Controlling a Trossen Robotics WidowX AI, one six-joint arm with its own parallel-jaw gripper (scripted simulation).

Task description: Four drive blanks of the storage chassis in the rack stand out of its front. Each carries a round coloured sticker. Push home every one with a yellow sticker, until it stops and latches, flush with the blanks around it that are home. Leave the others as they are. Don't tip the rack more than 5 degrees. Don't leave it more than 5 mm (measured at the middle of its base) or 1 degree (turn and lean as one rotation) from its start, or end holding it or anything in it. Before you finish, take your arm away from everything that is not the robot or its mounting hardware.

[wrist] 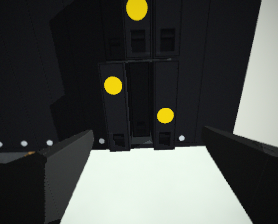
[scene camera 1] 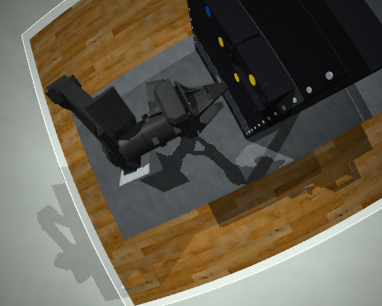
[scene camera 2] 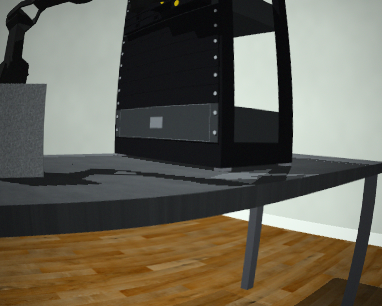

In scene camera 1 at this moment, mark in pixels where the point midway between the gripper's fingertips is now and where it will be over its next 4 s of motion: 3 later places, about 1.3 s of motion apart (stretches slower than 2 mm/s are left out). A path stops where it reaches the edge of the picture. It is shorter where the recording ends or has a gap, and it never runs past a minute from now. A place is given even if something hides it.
My gripper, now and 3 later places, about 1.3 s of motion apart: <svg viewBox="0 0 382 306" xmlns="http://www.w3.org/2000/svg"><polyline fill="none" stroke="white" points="224,95 199,47 221,37 228,34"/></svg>
